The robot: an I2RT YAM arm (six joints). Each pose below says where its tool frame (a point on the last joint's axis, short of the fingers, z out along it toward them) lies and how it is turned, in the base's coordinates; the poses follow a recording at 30 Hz.
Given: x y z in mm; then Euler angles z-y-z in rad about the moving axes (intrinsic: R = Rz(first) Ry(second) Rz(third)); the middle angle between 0 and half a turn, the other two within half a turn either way.
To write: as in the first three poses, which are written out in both.
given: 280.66, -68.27, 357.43, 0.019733, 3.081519, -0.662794
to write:
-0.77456, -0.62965, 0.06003, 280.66
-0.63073, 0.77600, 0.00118, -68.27
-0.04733, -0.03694, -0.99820, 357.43
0, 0, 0, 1

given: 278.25, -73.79, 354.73, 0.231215, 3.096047, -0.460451
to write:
-0.76928, -0.63737, 0.04432, 278.25
-0.63761, 0.77029, 0.01043, -73.79
-0.04079, -0.02023, -0.99896, 354.73
0, 0, 0, 1

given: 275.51, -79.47, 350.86, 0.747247, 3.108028, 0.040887
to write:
-0.76032, -0.64909, 0.02462, 275.51
-0.64869, 0.76071, 0.02281, -79.47
-0.03353, 0.00137, -0.99944, 350.86
0, 0, 0, 1

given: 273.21, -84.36, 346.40, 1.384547, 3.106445, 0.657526
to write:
-0.74707, -0.66472, 0.00651, 273.21
-0.66417, 0.74679, 0.03453, -84.36
-0.02781, 0.02148, -0.99938, 346.40
0, 0, 0, 1

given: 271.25, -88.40, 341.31, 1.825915, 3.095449, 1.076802
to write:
-0.73242, -0.68075, -0.01164, 271.25
-0.68050, 0.73139, 0.04463, -88.40
-0.02187, 0.04061, -0.99894, 341.31
0, 0, 0, 1

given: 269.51, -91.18, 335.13, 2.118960, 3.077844, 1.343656
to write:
-0.71445, -0.69890, -0.03320, 269.51
-0.69954, 0.71252, 0.05437, -91.18
-0.01435, 0.06207, -0.99797, 335.13
0, 0, 0, 1

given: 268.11, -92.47, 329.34, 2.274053, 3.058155, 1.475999
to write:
-0.69831, -0.71376, -0.05390, 268.11
-0.71575, 0.69546, 0.06357, -92.47
-0.00789, 0.08297, -0.99652, 329.34
0, 0, 0, 1

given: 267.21, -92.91, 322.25, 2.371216, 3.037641, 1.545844
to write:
-0.67838, -0.73093, -0.07447, 267.21
-0.73471, 0.67453, 0.07226, -92.91
-0.00259, 0.10373, -0.99460, 322.25
0, 0, 0, 1

